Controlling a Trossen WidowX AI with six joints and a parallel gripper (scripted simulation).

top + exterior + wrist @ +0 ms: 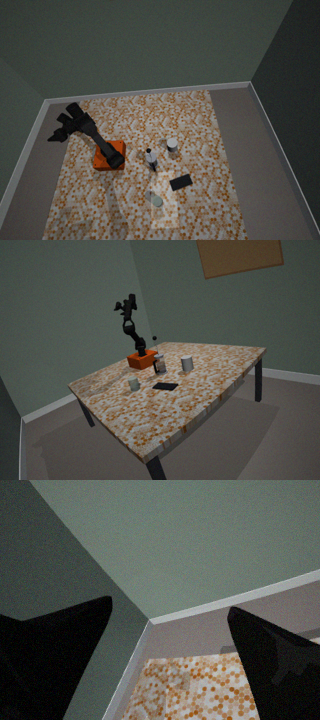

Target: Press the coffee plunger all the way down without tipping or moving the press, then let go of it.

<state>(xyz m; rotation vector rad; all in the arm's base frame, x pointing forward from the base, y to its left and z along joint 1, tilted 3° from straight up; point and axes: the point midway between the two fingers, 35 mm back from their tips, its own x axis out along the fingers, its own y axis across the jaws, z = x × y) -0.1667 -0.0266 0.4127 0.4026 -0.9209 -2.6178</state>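
Now: gripper tip 480 mm short of the coffee press, 380 mm above it and 20 mm to the left of it.
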